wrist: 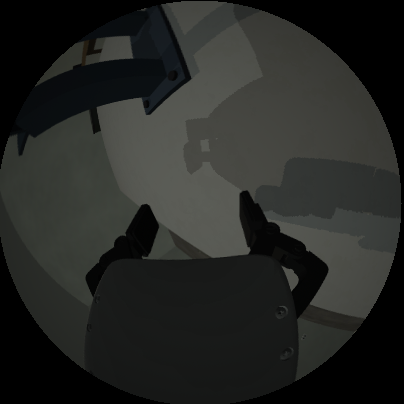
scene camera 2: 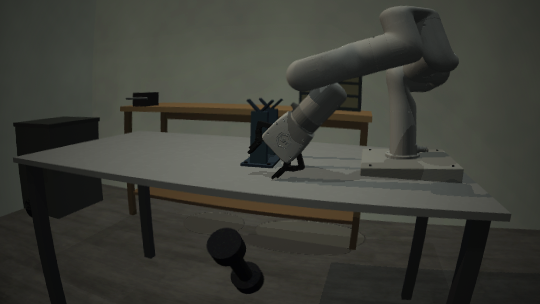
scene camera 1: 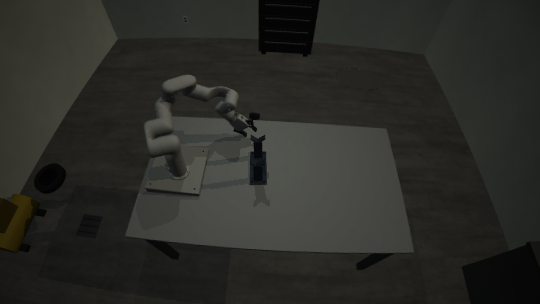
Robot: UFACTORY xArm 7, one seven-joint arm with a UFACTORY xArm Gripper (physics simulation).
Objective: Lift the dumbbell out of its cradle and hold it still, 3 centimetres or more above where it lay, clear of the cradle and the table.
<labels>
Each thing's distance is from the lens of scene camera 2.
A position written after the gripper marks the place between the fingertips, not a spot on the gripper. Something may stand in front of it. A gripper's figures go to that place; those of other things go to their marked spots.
gripper (scene camera 2: 261, 164): 0.95 m
black dumbbell (scene camera 2: 226, 246): 0.74 m
</labels>
